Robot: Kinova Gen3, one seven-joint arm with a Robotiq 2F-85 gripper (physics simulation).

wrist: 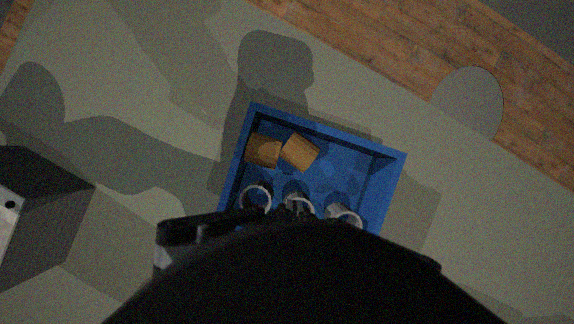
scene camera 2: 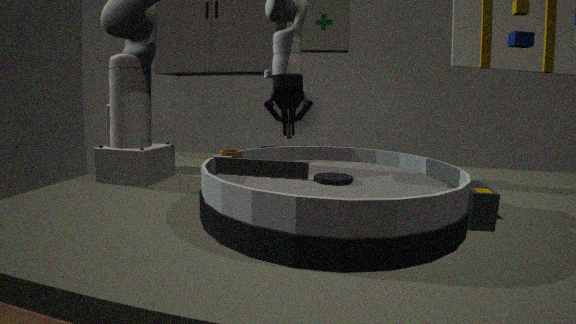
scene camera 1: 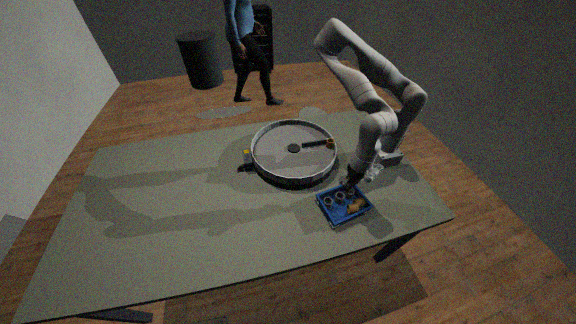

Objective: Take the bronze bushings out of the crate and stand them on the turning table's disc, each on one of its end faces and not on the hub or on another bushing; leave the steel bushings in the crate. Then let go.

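Frame: origin at the arm's base, x ahead, y left, z up, level; metres.
Seen in the pictures: gripper, between the fingertips: [wrist: 292, 210] [scene camera 2: 288, 138] [scene camera 1: 347, 191]; arm's base, origin of its link: [scene camera 2: 131, 146] [scene camera 1: 386, 146].
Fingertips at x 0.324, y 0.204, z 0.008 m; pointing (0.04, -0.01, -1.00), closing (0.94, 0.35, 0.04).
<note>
Pixels of each thing's top centre, then the offset from my fingertips to it. "spot": a spot on its surface instead.
- blue crate, centre of its top: [wrist: 309, 189] [scene camera 1: 344, 200] 0.013 m ahead, 0.021 m left, 0.035 m down
- steel bushing, centre of its top: [wrist: 346, 226] [scene camera 1: 328, 200] 0.075 m ahead, 0.002 m left, 0.041 m down
- bronze bushing, centre of its top: [scene camera 2: 231, 150] [scene camera 1: 330, 140] 0.047 m back, 0.295 m right, 0.006 m up
- turning table's disc, centre of its top: [scene camera 2: 333, 176] [scene camera 1: 293, 147] 0.138 m ahead, 0.317 m right, 0.024 m down
- dark central hub, centre of its top: [scene camera 2: 333, 176] [scene camera 1: 293, 147] 0.138 m ahead, 0.317 m right, 0.024 m down
- dark bar, a spot on its surface: [scene camera 2: 260, 168] [scene camera 1: 316, 142] spot: 0.015 m ahead, 0.322 m right, 0.017 m down
- small box with a yellow top, centre of its top: [scene camera 2: 476, 186] [scene camera 1: 247, 155] 0.371 m ahead, 0.316 m right, 0.027 m down
Two bronze bushings [wrist: 263, 151] [wrist: 300, 152] lie on their sides in the blue crate [wrist: 391, 192] [scene camera 1: 351, 218], close together in one corner. Several steel bushings stand in a row in the crate, one of them a steel bushing [wrist: 336, 209] at the row's right end in the wrist view. Another bronze bushing [scene camera 1: 330, 144] [scene camera 2: 231, 153] stands upright on the turning table's disc [scene camera 1: 274, 159] [scene camera 2: 395, 186], near the rim beside the dark bar's outer end. My gripper [scene camera 2: 288, 135] [wrist: 292, 210] is shut and empty, above the crate's steel-bushing side. Its body hides part of the crate in the wrist view.
The turning table has a raised rim [scene camera 1: 295, 178] [scene camera 2: 350, 212], a dark central hub [scene camera 1: 294, 148] [scene camera 2: 333, 178] and a dark bar [scene camera 1: 314, 144] [scene camera 2: 260, 168]. A small box with a yellow top [scene camera 1: 246, 154] [scene camera 2: 484, 207] adjoins the rim. A person [scene camera 1: 252, 52] is beyond the table.
</note>
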